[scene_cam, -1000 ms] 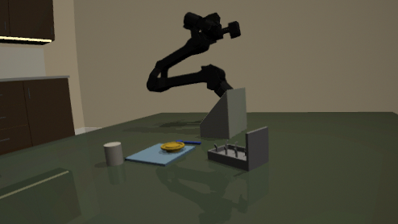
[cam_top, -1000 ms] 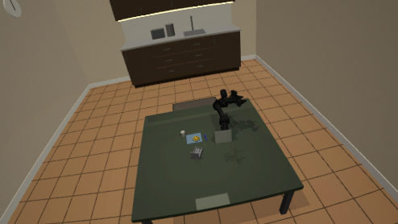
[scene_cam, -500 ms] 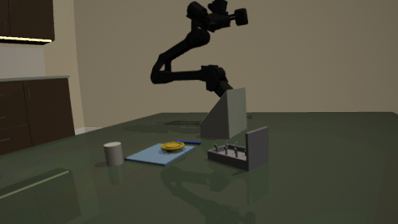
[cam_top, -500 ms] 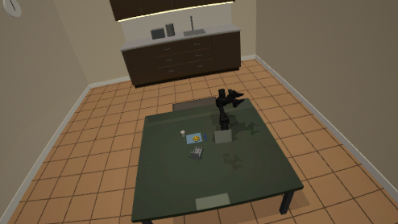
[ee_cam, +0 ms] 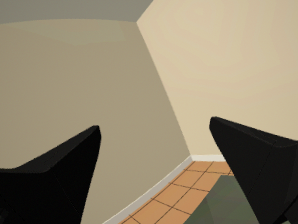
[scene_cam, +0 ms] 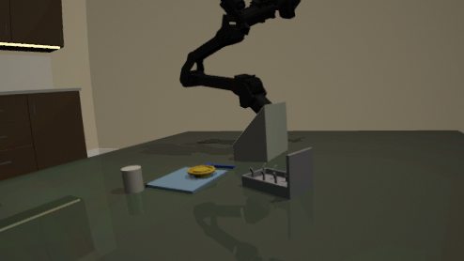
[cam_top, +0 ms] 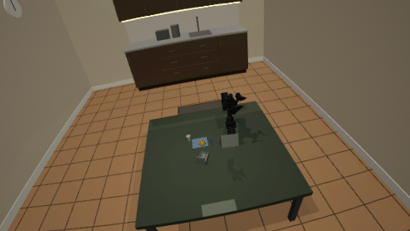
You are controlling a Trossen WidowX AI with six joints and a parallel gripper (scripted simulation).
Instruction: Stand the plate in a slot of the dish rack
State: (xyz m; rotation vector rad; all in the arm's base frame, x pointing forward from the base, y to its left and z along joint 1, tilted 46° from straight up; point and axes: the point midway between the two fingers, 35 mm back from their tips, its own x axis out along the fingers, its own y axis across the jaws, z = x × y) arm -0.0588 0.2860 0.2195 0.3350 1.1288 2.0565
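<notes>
The yellow plate is 380 mm ahead of my gripper tip, 130 mm to the right of it and 470 mm below it. Round my gripper tip: grey dish rack 390 mm ahead, 60 mm to the left, 460 mm below; then blue stick 290 mm ahead, 150 mm to the right, 480 mm below; then light blue mat 410 mm ahead, 150 mm to the right, 480 mm below.
</notes>
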